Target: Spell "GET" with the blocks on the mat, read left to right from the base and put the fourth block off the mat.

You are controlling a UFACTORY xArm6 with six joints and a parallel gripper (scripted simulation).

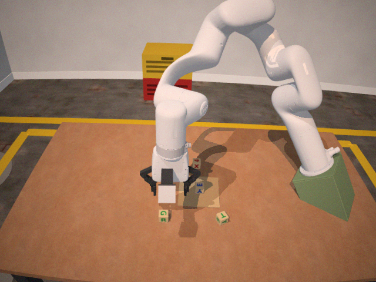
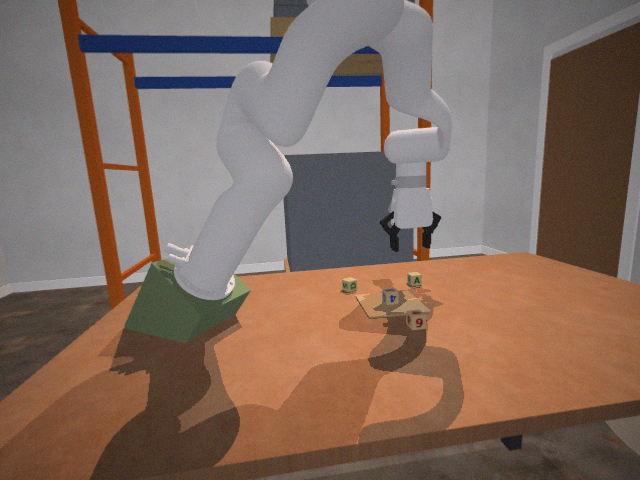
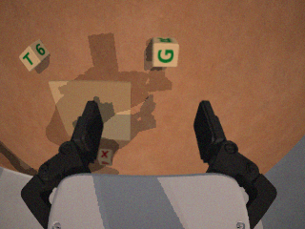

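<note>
The g block is 10 cm below my hand, 2 cm to the left of it and 2 cm ahead of it. The rest, counted from my hand: tan mat (11 cm below, 11 cm behind, 9 cm to the right); e block (11 cm behind, 10 cm below, 9 cm to the right); t block (16 cm behind, 10 cm below, 5 cm to the left).
</note>
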